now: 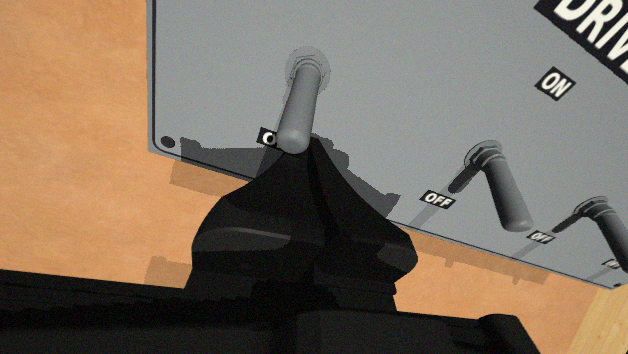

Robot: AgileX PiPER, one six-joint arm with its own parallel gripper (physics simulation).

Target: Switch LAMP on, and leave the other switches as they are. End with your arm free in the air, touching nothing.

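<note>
A grey panel [225,65] carries a row of grey toggle levers. The nearest lever [300,110] leans toward its OFF label [269,138], which it partly covers. Its name label does not show, so I cannot tell whether it is LAMP. My black gripper [301,151] is shut with nothing between its fingers. Its tips are right at the lever's free end, over the panel's lower edge; whether they touch it I cannot tell.
A second lever [509,195] and a third lever [611,225] stand to the right, with OFF labels [438,199] [541,236] near them. An ON label [555,84] and part of a DRIVE label [595,25] are at the upper right. An orange surface [75,150] lies beyond the panel.
</note>
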